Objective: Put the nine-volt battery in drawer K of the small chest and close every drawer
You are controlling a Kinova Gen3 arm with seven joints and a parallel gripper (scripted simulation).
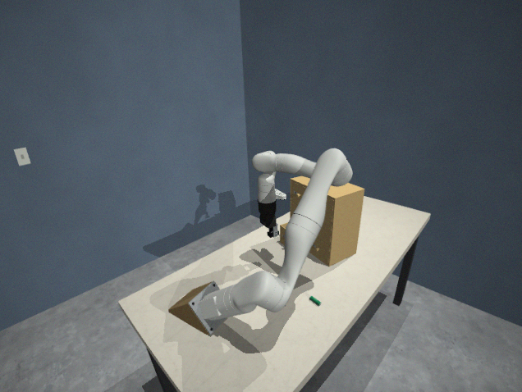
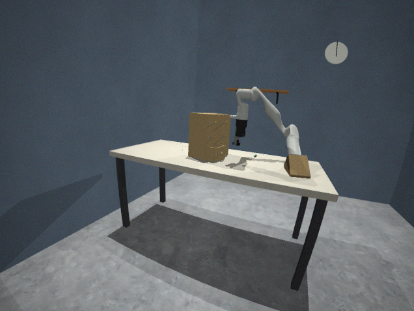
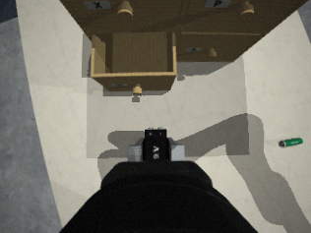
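Right now the nine-volt battery is 10 mm below my hand and 10 mm ahead of it. Also, from my hand: green cylinder (300 mm to the right, 140 mm below, 100 mm behind).
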